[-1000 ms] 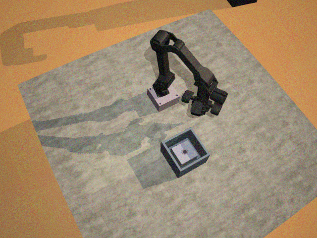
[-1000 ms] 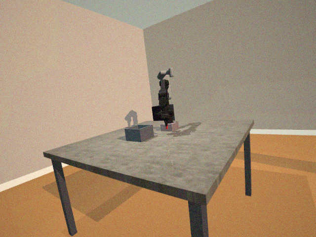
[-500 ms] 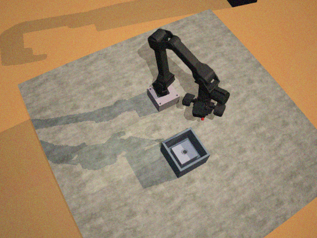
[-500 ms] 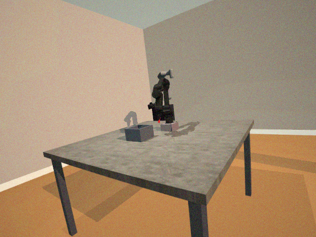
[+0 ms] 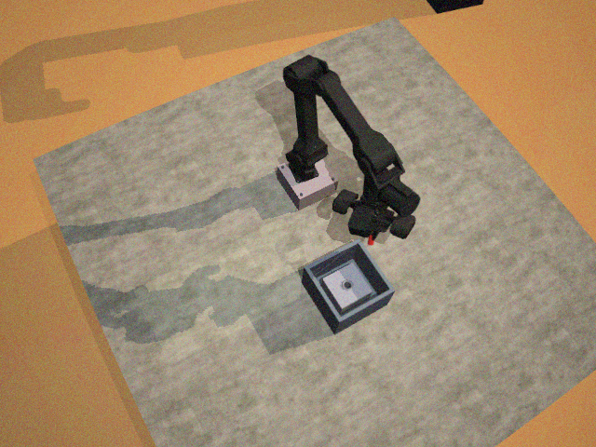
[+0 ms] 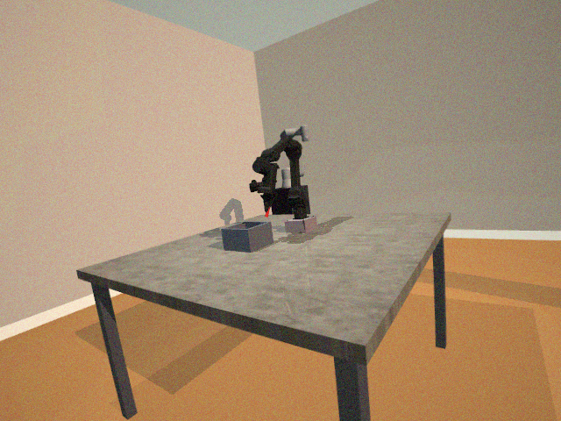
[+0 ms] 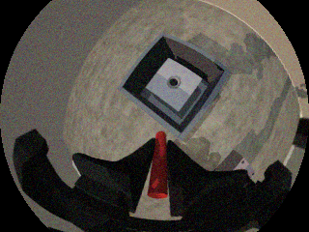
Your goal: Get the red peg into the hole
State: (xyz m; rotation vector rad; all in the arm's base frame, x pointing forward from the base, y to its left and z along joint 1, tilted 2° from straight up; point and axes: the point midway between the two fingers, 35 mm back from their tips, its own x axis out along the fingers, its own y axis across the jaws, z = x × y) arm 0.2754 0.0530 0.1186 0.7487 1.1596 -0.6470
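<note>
Now: the red peg 20 mm above my gripper tip, 10 mm to the left of it and 10 mm behind it. Also, from my gripper tip: light plate (100 mm below, 80 mm to the right, 60 mm ahead); grey box (120 mm below, 80 mm to the right, 60 mm ahead).
</note>
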